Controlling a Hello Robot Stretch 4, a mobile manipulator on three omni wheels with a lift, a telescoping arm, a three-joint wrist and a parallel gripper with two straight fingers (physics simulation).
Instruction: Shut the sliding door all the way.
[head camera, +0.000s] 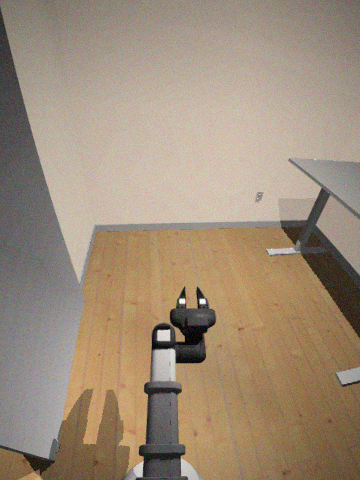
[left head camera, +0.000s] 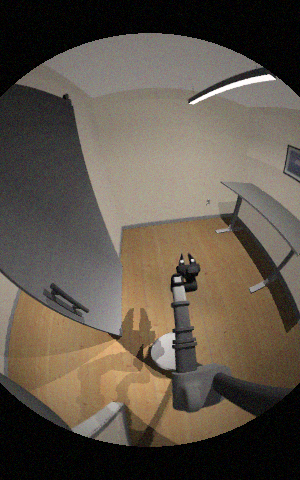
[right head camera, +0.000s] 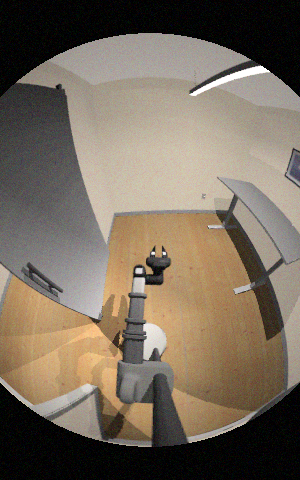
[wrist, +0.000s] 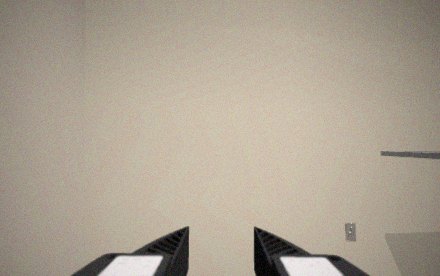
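Pixels of known places: gripper, fingertip midpoint: (head camera: 190, 288) (left head camera: 184, 253) (right head camera: 158, 245) (wrist: 221, 247); robot's base, link origin: (left head camera: 171, 350) (right head camera: 145, 340).
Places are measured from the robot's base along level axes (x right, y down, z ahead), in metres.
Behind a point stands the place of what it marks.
Observation:
The grey sliding door (head camera: 35, 275) {x -0.594, y -0.718, z 0.789 m} (left head camera: 55, 200) {x -0.579, y -1.352, z 0.624 m} (right head camera: 45, 190) {x -0.583, y -1.311, z 0.663 m} stands along the left side of the head views; it does not show in the wrist view. Its dark bar handle (left head camera: 69, 298) {x -0.478, y -1.053, z 0.247 m} (right head camera: 44, 278) {x -0.481, y -1.041, z 0.246 m} is near the door's lower left edge in the left and right head views. My gripper (head camera: 191, 290) {x 0.089, y -0.892, z 0.599 m} (left head camera: 186, 256) {x 0.089, y -0.892, z 0.599 m} (right head camera: 159, 249) {x 0.089, y -0.892, z 0.599 m} (wrist: 221, 247) {x 0.089, y -0.892, z 0.599 m} is open and empty, to the right of the door and apart from it, with its fingers pointing at the far wall. The arm is extended forward, and the gripper's shadow falls on the floor beside the door's lower corner.
A grey table (head camera: 332, 175) {x 1.216, y -0.923, z 1.605 m} (left head camera: 260, 200) {x 1.333, y -0.923, z 1.285 m} (right head camera: 260, 205) {x 1.346, y -0.923, z 1.191 m} with metal legs stands at the right. The far wall (head camera: 190, 125) {x 0.182, y -1.058, z 2.157 m} (wrist: 220, 125) {x 0.095, y -1.080, z 2.149 m} has an outlet (head camera: 259, 197) {x 0.981, y -0.367, z 2.221 m} (wrist: 350, 231) {x 0.974, y -0.375, z 2.220 m}. A white wall end (left head camera: 102, 420) (right head camera: 70, 404) shows at the lower left.

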